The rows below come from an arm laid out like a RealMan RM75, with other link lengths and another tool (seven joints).
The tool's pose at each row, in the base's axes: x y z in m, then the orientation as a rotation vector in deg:
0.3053 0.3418 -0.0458 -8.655 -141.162 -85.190
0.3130 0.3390 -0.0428 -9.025 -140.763 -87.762
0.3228 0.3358 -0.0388 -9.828 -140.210 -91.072
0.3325 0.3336 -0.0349 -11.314 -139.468 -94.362
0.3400 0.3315 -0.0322 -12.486 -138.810 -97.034
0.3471 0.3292 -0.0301 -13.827 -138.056 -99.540
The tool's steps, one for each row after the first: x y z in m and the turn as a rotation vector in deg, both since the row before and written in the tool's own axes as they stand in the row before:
-0.0065 0.0029 -0.0051 -1.715 -0.800 -0.480
-0.0083 0.0042 -0.0060 -2.224 -1.173 -0.449
-0.0084 0.0046 -0.0047 -2.301 -1.359 -0.028
-0.0067 0.0033 -0.0036 -1.866 -1.087 -0.048
-0.0065 0.0027 -0.0033 -1.796 -1.064 0.115

